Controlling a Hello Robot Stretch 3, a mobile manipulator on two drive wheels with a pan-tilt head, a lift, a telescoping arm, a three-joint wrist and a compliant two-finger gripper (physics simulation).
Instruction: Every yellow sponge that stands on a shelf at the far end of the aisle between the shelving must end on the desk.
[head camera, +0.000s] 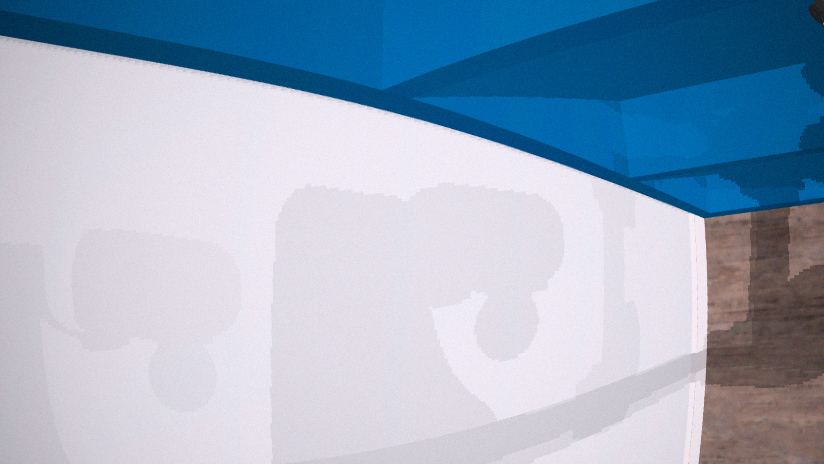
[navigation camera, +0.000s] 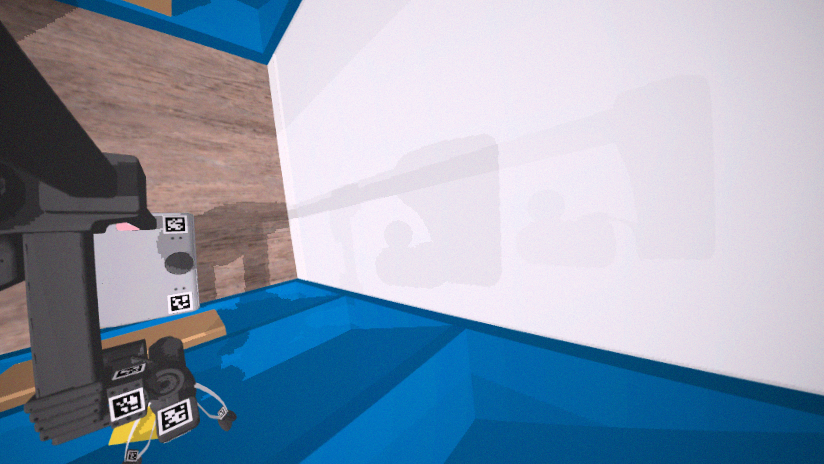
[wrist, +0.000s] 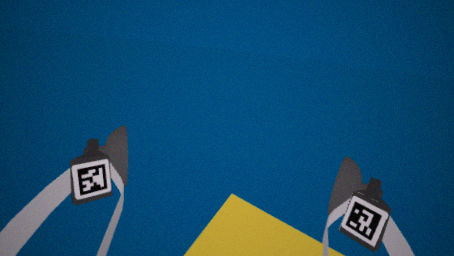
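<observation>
My gripper (navigation camera: 184, 448) in sight. Gripper (wrist: 231, 162) visible too.
</observation>
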